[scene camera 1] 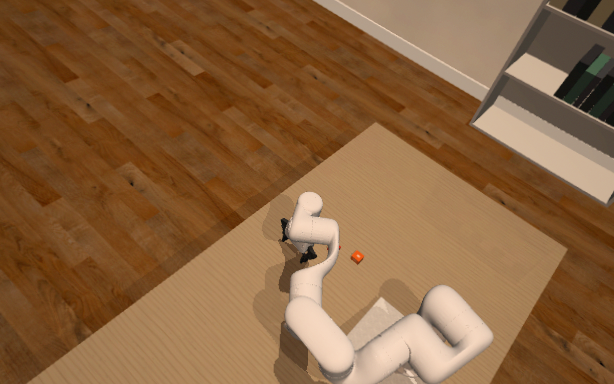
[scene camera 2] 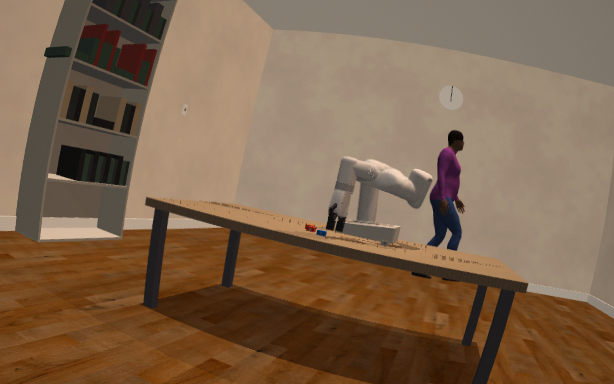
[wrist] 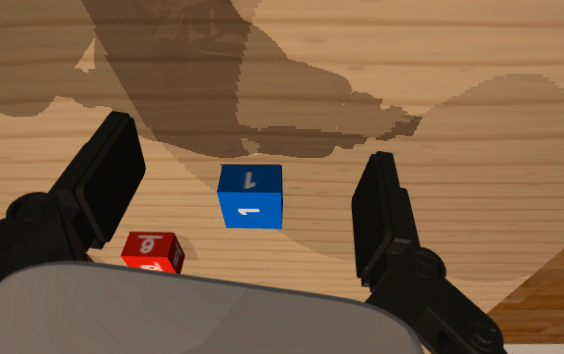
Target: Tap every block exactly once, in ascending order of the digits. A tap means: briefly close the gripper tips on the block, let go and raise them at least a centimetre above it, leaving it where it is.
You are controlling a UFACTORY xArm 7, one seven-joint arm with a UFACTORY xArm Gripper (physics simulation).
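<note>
A blue block (scene camera 2: 321, 233) (wrist: 252, 210) with digit 1 stands on the table. A red block (scene camera 1: 339, 247) (wrist: 150, 245) shows partly; its digit looks like a 6 with a bar above it, as an upside-down underlined 9 would. An orange block (scene camera 1: 357, 257) lies beyond it, its digit unreadable. In scene camera 2 red and orange blocks overlap. My gripper (scene camera 1: 297, 242) (scene camera 2: 335, 225) (wrist: 251, 158) is open and empty above the table. In the wrist view the blue block appears between the spread fingers, untouched; the red block is near the left finger. The arm hides the blue block in scene camera 1.
The wooden table (scene camera 1: 425, 200) (scene camera 2: 225, 215) carries the arm's pale base plate (scene camera 1: 372, 320) (scene camera 2: 395, 234). The upper arm links stretch over the table beside the base. A bookshelf (scene camera 1: 513, 42) (scene camera 2: 42, 145) and a person (scene camera 2: 449, 175) stand away from the table.
</note>
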